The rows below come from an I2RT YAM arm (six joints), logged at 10 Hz.
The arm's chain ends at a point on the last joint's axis. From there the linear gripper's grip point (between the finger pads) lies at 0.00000 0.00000 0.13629 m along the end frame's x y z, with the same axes.
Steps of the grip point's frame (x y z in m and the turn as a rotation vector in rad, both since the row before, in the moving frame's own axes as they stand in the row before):
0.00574, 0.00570, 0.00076, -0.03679, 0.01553, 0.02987
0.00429, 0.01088, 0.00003, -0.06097, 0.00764, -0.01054
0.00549, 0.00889, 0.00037, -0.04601, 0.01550, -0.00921
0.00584, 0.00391, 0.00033, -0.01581, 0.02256, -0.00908
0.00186, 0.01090, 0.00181, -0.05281, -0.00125, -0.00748
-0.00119, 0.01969, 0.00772, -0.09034, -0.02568, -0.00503
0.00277, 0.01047, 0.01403, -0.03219, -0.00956, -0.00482
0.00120, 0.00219, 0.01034, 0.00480, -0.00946, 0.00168
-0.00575, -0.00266, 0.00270, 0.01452, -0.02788, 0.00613
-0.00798, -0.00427, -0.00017, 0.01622, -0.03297, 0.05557
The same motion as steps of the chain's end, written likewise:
0.00370, 0.00066, 0.00087, -0.03679, 0.01553, 0.02987
0.00321, 0.00258, 0.00029, -0.06097, 0.00764, -0.01054
0.00335, 0.00263, 0.00053, -0.04601, 0.01550, -0.00921
0.00276, 0.00177, 0.00038, -0.01581, 0.02256, -0.00908
0.00200, 0.00371, 0.00200, -0.05281, -0.00125, -0.00748
0.00227, 0.00739, 0.00832, -0.09034, -0.02568, -0.00503
0.00406, 0.00608, 0.01411, -0.03219, -0.00956, -0.00482
0.00249, 0.00285, 0.01035, 0.00480, -0.00946, 0.00168
-0.00196, -0.00067, 0.00277, 0.01452, -0.02788, 0.00613
-0.00355, -0.00194, -0.00008, 0.01622, -0.03297, 0.05557

